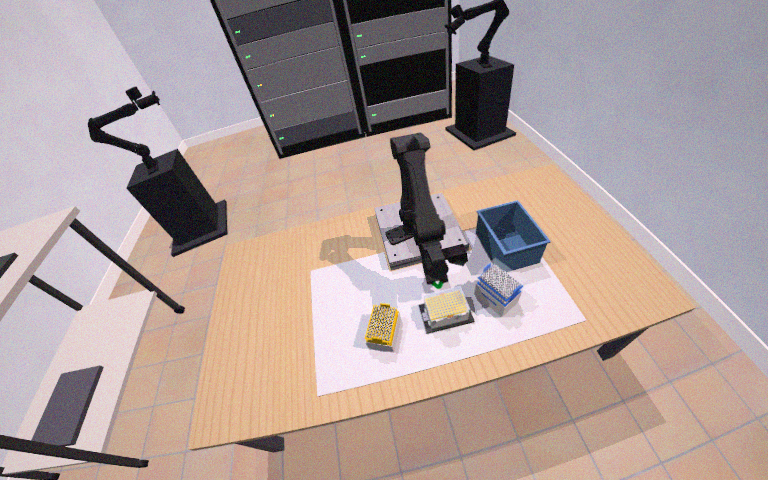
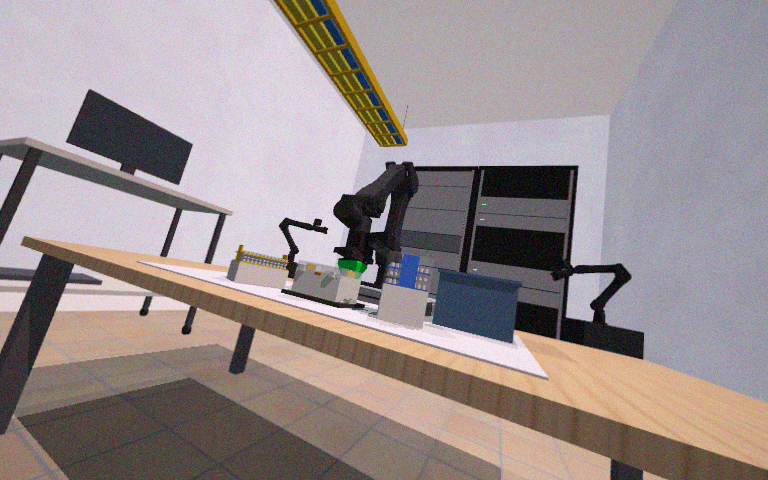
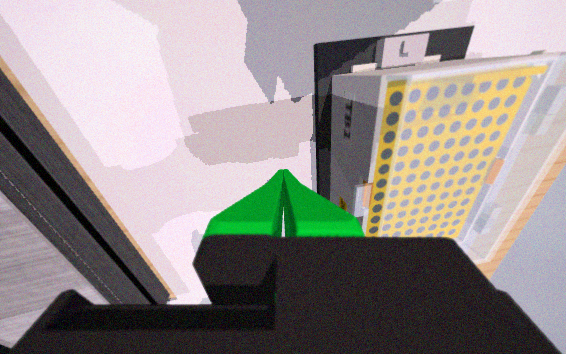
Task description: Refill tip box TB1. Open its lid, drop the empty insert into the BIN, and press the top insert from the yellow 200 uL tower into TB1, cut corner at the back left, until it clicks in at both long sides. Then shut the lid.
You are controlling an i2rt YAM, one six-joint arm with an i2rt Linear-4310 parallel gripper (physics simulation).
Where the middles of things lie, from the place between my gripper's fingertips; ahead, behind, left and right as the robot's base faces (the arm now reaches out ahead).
Scene:
I see my gripper 8 cm short of the clear lid (image 1: pixel 450 302), 4 cm below it and 2 cm to the left of it. Round my hand: blue bin (image 2: pixel 482 305): 32 cm to the left, 4 cm behind, 3 cm above.

